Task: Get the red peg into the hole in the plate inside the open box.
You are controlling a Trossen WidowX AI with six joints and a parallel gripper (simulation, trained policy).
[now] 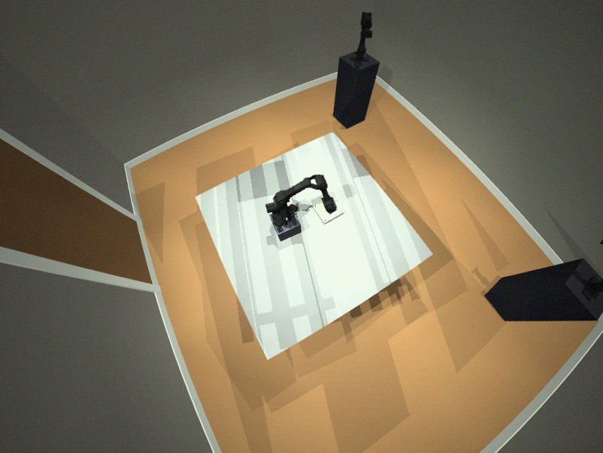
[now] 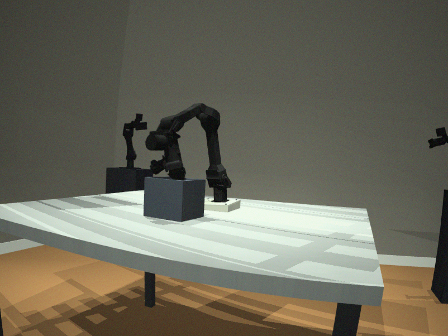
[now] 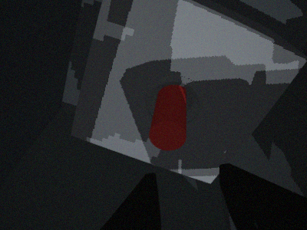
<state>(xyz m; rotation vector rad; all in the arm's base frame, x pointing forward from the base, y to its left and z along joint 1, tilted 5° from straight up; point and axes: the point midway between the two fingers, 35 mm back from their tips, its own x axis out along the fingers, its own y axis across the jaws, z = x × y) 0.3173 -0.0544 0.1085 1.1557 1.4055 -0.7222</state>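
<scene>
Now: the red peg 10 mm ahead of my gripper tip, 20 mm to the right of it and 40 mm below it. The rest, counted from my gripper tip: pale plate: 10 mm ahead, 20 mm to the right, 40 mm below.
</scene>
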